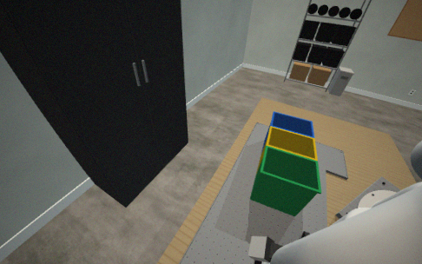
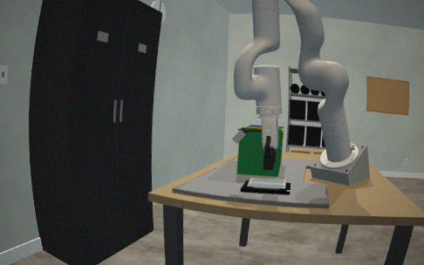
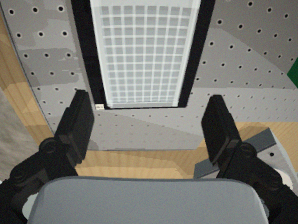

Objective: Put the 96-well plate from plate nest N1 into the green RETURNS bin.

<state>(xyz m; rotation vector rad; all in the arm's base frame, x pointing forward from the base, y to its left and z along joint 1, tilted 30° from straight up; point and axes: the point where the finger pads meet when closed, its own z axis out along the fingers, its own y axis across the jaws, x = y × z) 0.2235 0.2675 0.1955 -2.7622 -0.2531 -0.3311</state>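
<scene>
My hand is 70 mm above the white 96-well plate. Also, from my hand: black plate nest 80 mm below; yellow bin 370 mm to the right, 150 mm ahead; green bin 240 mm to the right, 120 mm ahead.
</scene>
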